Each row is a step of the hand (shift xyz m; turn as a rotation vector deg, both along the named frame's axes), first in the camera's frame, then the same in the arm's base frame.
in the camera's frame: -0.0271 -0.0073 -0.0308 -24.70 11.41 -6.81
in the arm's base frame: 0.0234 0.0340 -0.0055 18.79 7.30 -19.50
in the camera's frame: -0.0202 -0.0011 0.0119 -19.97 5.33 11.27
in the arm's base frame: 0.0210 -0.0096 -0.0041 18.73 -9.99 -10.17
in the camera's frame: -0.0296 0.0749 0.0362 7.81 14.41 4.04
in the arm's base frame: 0.0099 -0.0443 -0.0757 -11.22 -6.94 -10.53
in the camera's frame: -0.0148 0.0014 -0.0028 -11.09 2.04 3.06
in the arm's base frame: 0.0131 0.0040 -0.0064 10.24 -2.26 -5.15
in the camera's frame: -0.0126 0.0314 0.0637 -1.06 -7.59 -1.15
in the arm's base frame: 0.0111 -0.0663 -0.0262 3.17 2.40 6.65
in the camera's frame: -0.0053 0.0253 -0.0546 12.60 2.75 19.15
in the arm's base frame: -0.0104 0.0503 -0.0318 -10.03 -20.46 3.71
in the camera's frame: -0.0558 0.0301 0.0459 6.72 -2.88 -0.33
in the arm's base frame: 0.0497 -0.0444 -0.0410 -5.49 0.13 4.84
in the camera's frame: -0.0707 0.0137 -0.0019 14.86 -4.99 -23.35
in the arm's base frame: 0.0621 0.0065 -0.0360 -15.71 22.31 6.80
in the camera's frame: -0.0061 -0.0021 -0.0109 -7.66 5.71 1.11
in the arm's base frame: 0.0049 0.0116 -0.0013 5.61 -1.24 -7.71
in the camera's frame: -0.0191 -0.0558 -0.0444 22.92 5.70 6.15
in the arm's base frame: 0.0289 0.0541 0.0411 -22.47 -9.12 2.78
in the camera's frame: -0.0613 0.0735 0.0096 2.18 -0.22 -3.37
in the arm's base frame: 0.0364 -0.0149 -0.0878 -2.45 3.14 0.52
